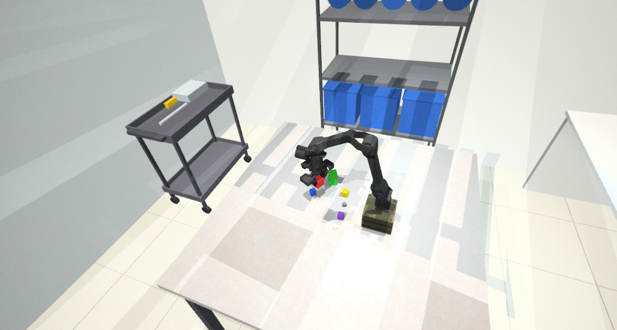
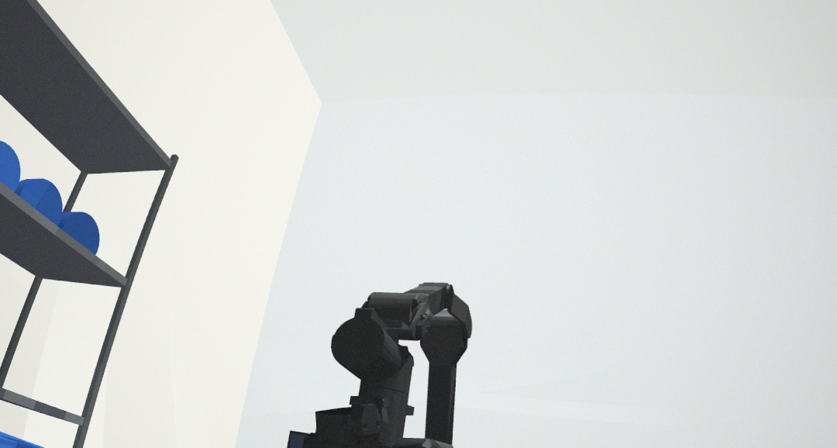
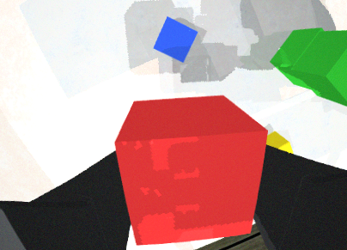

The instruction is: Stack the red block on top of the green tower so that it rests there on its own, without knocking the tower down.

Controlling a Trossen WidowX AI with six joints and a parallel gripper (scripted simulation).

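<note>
Right now the blue cube is 110 mm below my gripper tip, 50 mm ahead of it and 30 mm to the right of it. Round my gripper tip: yellow cube 120 mm behind, 110 mm below, 80 mm to the right; then red block 20 mm above; then purple cube 150 mm behind, 110 mm below, 70 mm to the left.
</note>
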